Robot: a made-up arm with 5 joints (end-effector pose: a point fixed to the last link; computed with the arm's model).
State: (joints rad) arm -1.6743 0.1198 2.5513 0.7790 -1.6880
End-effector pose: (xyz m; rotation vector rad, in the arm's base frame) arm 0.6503 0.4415 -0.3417 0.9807 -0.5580 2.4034
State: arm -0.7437 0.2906 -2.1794 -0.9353 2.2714
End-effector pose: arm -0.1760 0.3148 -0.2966 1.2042 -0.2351 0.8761
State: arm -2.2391 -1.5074 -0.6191 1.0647 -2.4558
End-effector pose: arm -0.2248 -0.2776 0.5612 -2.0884 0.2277 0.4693
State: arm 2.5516 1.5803 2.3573 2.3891 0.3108
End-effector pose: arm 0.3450 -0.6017 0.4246 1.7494 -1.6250 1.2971
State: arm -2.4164 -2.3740 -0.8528 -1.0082 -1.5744
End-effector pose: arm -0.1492 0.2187 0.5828 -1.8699 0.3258 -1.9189
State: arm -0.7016 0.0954 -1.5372 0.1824 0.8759
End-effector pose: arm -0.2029 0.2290 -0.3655 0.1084 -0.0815 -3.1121
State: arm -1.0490 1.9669 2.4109 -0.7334 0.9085
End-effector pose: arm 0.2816 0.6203 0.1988 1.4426 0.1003 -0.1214
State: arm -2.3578 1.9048 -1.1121 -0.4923 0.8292
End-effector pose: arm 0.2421 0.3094 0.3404 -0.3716 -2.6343 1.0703
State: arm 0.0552 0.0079 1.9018 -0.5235 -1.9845
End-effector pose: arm -0.1525 0.7792 -0.3256 0.6527 -0.0058 -2.2786
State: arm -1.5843 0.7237 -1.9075 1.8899 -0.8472
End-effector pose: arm -0.2331 0.5045 -0.3098 -0.9947 -1.1342 -2.0514
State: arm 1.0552 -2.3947 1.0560 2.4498 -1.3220
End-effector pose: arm -0.6286 0.4546 0.6071 -0.2904 0.2767 -1.9224
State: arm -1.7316 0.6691 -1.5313 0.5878 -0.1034
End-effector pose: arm -0.0207 0.6167 -0.2470 -0.0525 -0.1208 3.1134
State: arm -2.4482 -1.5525 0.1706 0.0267 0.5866
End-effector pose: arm -0.3145 -0.2700 0.4450 -1.7336 -1.1066 -2.0801
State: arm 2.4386 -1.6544 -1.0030 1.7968 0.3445
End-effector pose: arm -0.4661 0.3175 0.4413 -2.1299 -1.5437 -0.6421
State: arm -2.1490 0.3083 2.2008 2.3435 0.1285
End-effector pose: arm 0.6143 0.2337 -0.3237 2.5782 0.1381 0.1963
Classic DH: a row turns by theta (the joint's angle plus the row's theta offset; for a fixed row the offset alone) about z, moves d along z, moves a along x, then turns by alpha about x. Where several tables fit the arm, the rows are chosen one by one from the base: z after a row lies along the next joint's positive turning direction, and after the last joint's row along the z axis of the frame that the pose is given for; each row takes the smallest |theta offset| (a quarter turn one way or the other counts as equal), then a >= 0, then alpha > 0; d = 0 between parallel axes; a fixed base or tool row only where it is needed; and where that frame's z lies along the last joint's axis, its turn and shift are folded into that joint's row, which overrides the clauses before.
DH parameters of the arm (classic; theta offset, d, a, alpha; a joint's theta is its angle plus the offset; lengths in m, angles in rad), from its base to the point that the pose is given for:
joint 1: 0 0.127 -0.074 -1.5708
joint 2: 0 0.249 0.046 1.5708
joint 3: -1.5708 -0.412 0.044 -1.5708
joint 4: 0 0.353 0.093 -1.5708
joint 5: 0.0732 0 0.1915 3.1416
tool (fixed): 1.644 -0.064 0 0

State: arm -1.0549 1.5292 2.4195 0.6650 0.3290
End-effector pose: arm 0.1710 0.9049 0.1205 2.0703 0.4476 1.0501
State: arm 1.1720 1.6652 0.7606 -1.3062 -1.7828
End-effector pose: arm -0.6808 -0.2409 -0.3603 0.0847 -1.0033 -1.6978
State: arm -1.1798 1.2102 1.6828 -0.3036 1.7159
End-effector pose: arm 0.2217 0.5815 -0.1646 0.5492 0.7941 -1.1438
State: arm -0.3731 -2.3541 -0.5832 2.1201 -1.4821
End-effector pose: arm -0.0993 0.0532 0.8512 0.3828 1.6962 -1.4594
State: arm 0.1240 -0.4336 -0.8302 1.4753 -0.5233
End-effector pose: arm 0.5233 -0.0122 -0.3509 1.3108 -1.2275 0.0941
